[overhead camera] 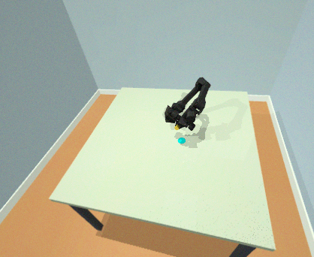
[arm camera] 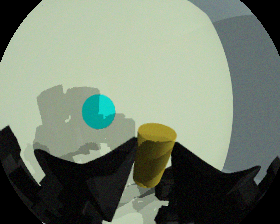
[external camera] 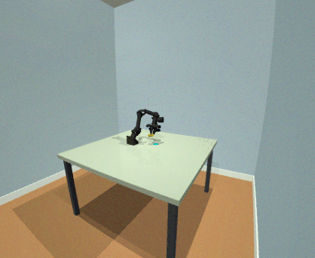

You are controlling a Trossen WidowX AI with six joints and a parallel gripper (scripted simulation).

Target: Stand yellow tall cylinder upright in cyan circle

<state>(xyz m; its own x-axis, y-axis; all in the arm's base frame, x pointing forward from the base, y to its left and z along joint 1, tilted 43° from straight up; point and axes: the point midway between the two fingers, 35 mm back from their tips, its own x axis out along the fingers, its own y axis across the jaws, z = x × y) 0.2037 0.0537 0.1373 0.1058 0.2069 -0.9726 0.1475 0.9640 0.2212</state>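
Right now the cyan circle is 11 cm below my gripper tip, 4 cm to the left of it and 2 cm ahead of it. From my gripper tip the other things lie so: yellow tall cylinder 2 cm behind, 1 cm below.
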